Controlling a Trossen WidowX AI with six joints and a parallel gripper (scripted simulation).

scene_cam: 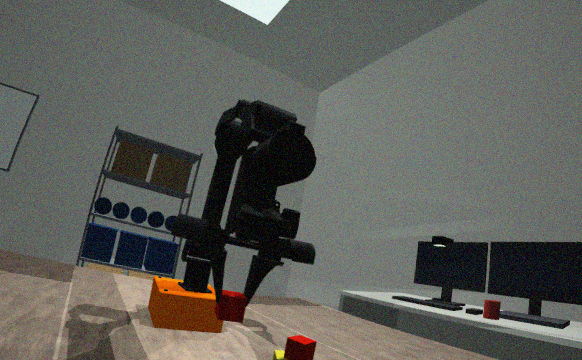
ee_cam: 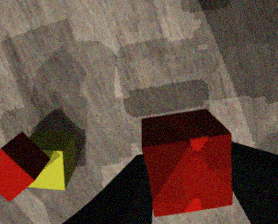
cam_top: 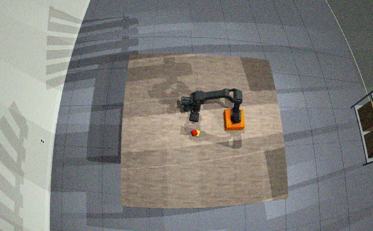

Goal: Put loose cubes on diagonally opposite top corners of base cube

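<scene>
My gripper tip is now 120 mm to the right of the yellow cube and 100 mm above it.
</scene>
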